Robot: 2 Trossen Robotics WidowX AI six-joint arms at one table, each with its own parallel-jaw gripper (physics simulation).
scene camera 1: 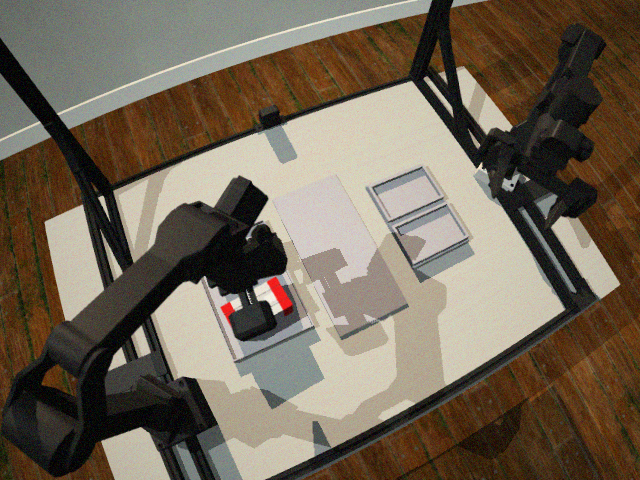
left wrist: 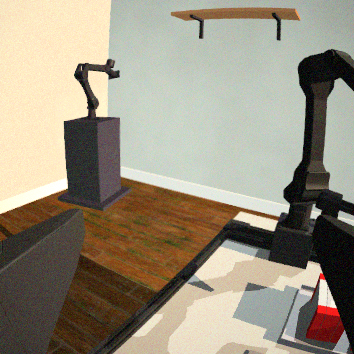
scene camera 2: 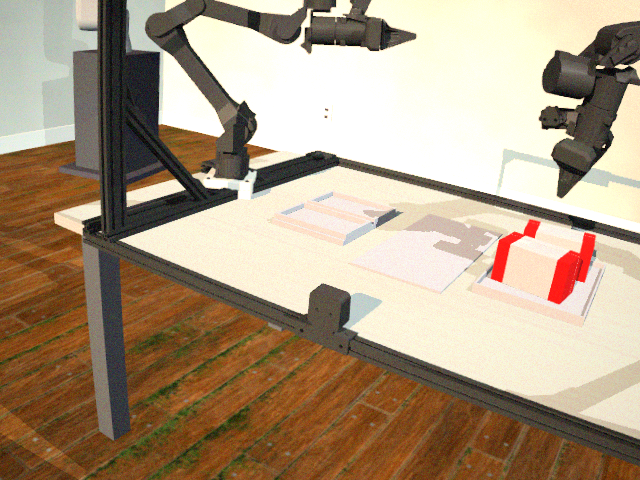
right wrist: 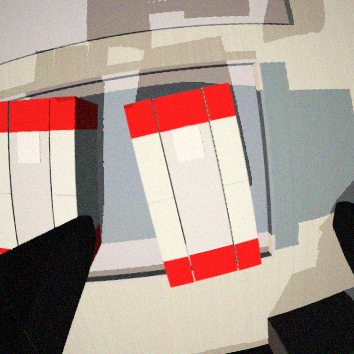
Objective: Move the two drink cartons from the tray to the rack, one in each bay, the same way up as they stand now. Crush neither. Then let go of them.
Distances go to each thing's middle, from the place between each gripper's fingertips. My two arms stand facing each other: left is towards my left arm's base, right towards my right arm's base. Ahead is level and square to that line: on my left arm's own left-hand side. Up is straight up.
My left gripper is now 20 cm past the pale mat (scene camera 2: 433, 252), 13 cm to the left of it and 36 cm above it. Also, from my left hand: grey tray (scene camera 1: 299, 320) (24 cm behind, 33 cm to the right, 35 cm below).
My right gripper is now 14 cm above the grey tray, 6 cm past it and 1 cm to the right of it. From my right hand the other things lie so: pale mat: 21 cm to the left, 15 cm below, 1 cm behind.
